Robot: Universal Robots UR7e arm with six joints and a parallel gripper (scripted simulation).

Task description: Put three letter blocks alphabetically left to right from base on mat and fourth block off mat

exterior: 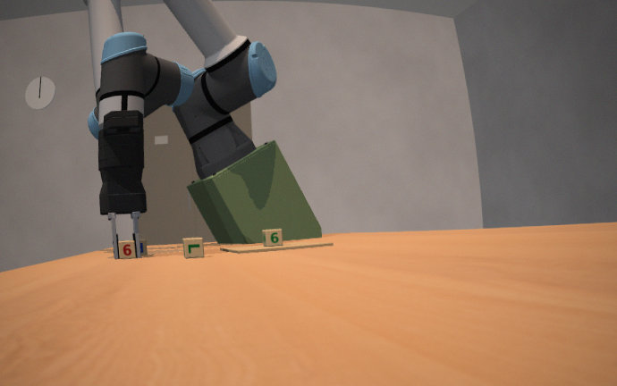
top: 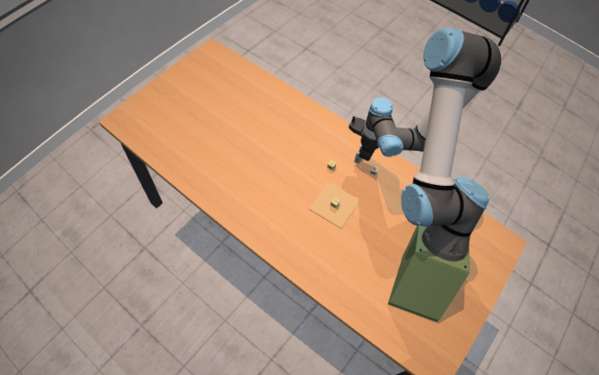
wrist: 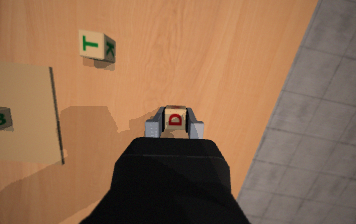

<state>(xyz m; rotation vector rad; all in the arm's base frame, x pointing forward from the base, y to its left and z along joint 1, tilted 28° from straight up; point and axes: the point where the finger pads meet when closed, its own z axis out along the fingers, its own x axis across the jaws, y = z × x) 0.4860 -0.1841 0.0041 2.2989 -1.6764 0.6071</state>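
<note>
Now: hand 1 cm above the red D block. From my hand the other things lie so: thin tan mat: 22 cm to the left, 7 cm behind, 2 cm below; then blue-marked block: 8 cm behind, 1 cm below.
</note>
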